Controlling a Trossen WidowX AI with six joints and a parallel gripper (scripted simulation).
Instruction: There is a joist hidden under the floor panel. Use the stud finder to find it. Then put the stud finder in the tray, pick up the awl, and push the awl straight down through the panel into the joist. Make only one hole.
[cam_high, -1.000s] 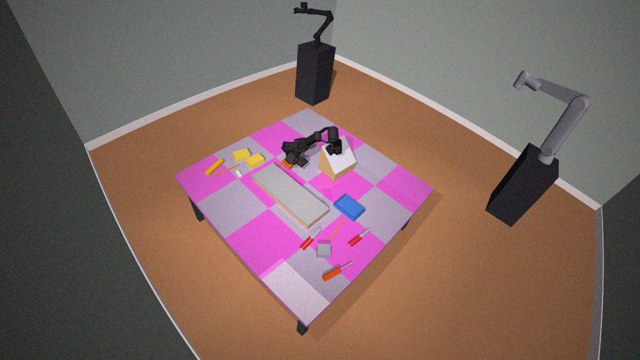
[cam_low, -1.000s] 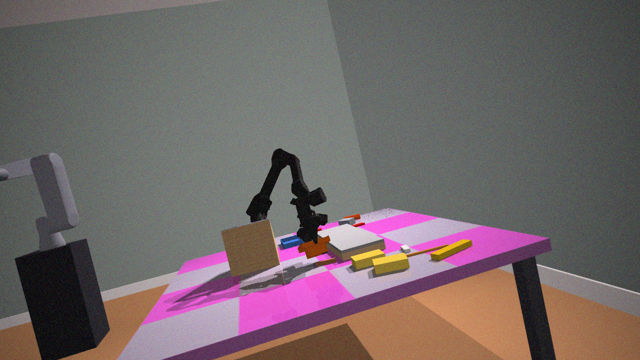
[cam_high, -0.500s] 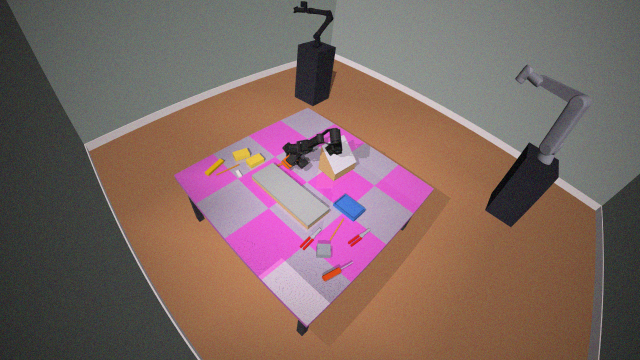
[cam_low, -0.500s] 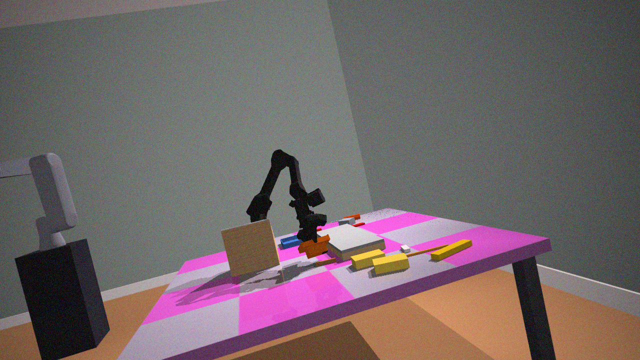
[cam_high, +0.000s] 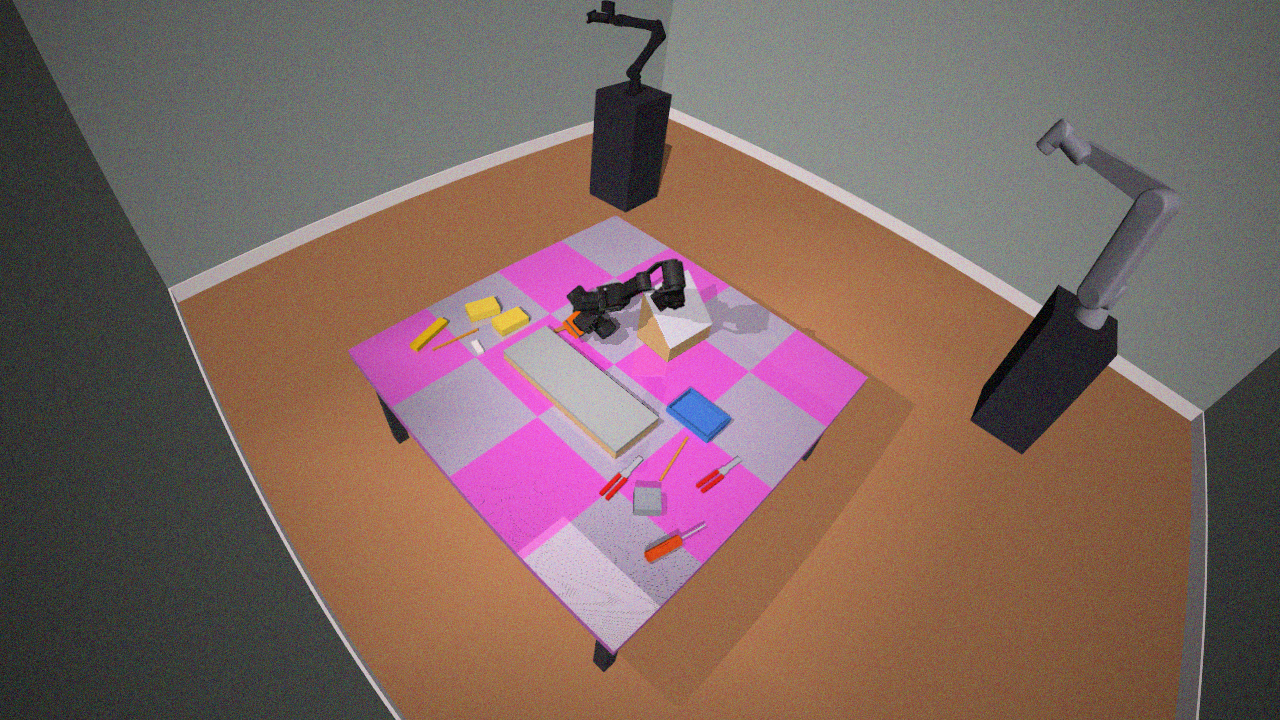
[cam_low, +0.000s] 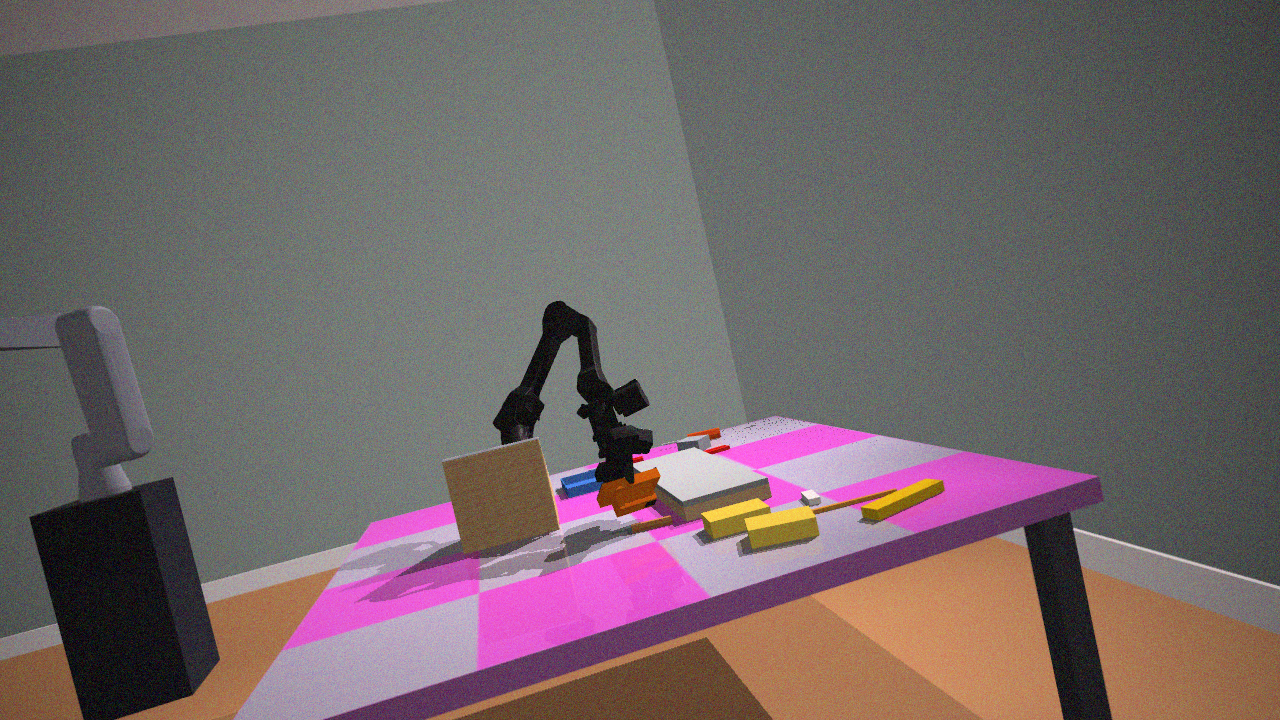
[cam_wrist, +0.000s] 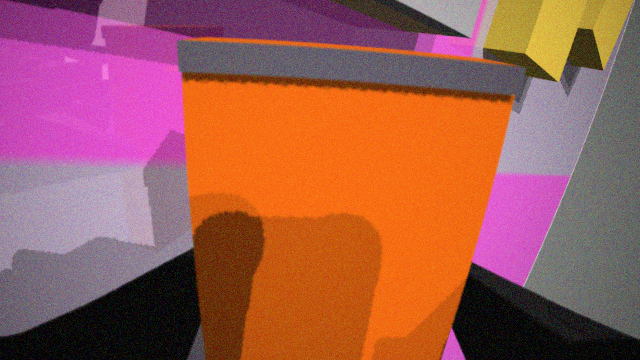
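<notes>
Now: the square indicator 40 mm ahead of my gripper tip, 30 mm below it and 20 mm to the right of it. Round my gripper tip: brown-handled awl (60 mm below, 50 mm to the right, 20 mm behind); small white block (290 mm ahead, 200 mm to the right, 60 mm below); orange stud finder (20 mm below, 20 mm ahead, 10 mm to the right).
</notes>
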